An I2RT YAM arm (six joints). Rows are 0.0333 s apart.
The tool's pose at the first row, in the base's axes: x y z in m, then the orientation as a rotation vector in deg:
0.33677, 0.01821, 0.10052, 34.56, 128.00, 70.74
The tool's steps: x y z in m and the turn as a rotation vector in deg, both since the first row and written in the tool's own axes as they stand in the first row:
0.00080, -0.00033, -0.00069, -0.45, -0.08, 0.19
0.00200, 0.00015, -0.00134, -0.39, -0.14, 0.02
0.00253, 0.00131, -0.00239, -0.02, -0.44, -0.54
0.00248, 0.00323, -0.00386, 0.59, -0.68, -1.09
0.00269, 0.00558, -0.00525, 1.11, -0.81, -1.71
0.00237, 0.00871, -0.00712, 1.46, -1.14, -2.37
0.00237, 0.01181, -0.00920, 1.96, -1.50, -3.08
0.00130, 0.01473, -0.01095, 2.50, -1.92, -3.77
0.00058, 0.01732, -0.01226, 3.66, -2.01, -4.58
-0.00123, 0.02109, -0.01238, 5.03, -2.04, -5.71
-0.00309, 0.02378, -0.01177, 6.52, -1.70, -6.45
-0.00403, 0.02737, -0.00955, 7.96, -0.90, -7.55
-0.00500, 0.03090, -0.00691, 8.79, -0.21, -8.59
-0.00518, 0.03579, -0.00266, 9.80, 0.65, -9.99
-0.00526, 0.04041, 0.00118, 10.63, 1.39, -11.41
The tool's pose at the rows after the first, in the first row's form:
0.33568, 0.01809, 0.10037, 34.65, 127.59, 71.26
0.33441, 0.01863, 0.10082, 34.50, 127.59, 71.08
0.33350, 0.01885, 0.10218, 34.13, 127.64, 70.25
0.33288, 0.01882, 0.10452, 33.83, 127.92, 69.20
0.33216, 0.01921, 0.10713, 33.35, 128.21, 68.28
0.33165, 0.01935, 0.11075, 32.87, 128.21, 67.41
0.33077, 0.01954, 0.11437, 32.39, 128.29, 66.34
0.33088, 0.01921, 0.11792, 31.98, 128.34, 65.20
0.33096, 0.01921, 0.12091, 31.50, 129.09, 63.53
0.33278, 0.01988, 0.12462, 30.69, 130.02, 61.51
0.33495, 0.02047, 0.12707, 30.19, 131.31, 59.73
0.33754, 0.02306, 0.12937, 29.01, 132.93, 58.05
0.34040, 0.02588, 0.13143, 27.72, 134.02, 56.99
0.34384, 0.03085, 0.13376, 25.99, 135.34, 55.62
0.34691, 0.03549, 0.13602, 24.21, 136.40, 54.36

